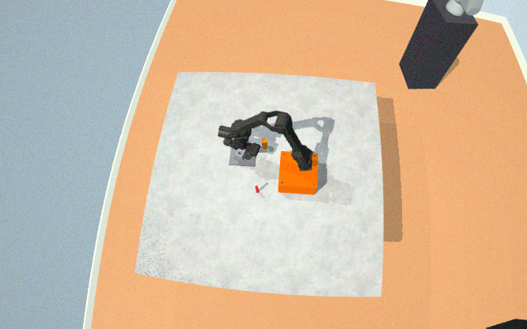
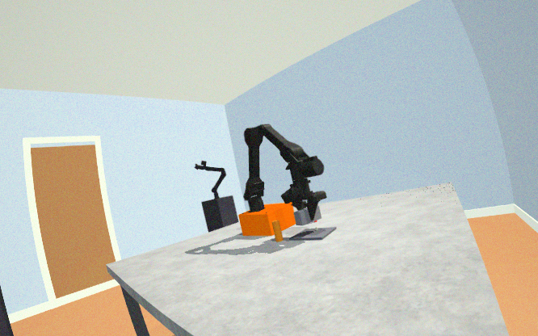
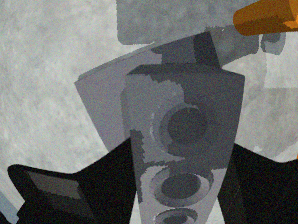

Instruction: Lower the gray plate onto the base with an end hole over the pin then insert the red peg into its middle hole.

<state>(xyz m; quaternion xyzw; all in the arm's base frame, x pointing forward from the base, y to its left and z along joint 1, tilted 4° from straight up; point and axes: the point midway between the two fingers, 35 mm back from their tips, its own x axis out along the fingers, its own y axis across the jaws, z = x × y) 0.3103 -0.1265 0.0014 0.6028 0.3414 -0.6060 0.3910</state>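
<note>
My gripper tip is 50 mm above the gray base, 10 mm to the right of it and 10 mm short of it. Also, from my gripper tip: red peg (210 mm to the left, 60 mm behind, 20 mm below); gray plate (30 mm above).
</note>
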